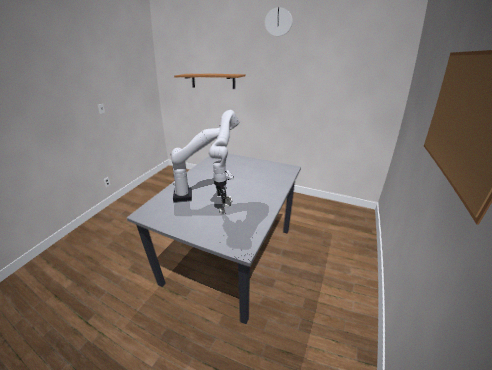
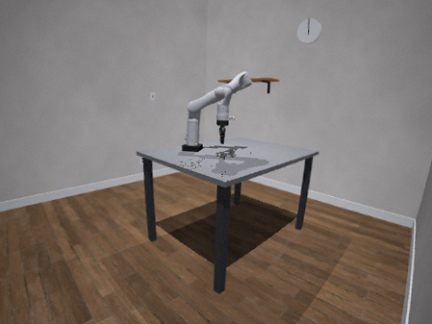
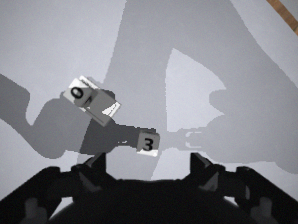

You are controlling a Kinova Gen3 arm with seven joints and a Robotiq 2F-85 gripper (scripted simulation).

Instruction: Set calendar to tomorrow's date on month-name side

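The white digit cube is 100 mm below my hand. From my hand the other things lie so: calendar tray 110 mm to the left, 100 mm below.
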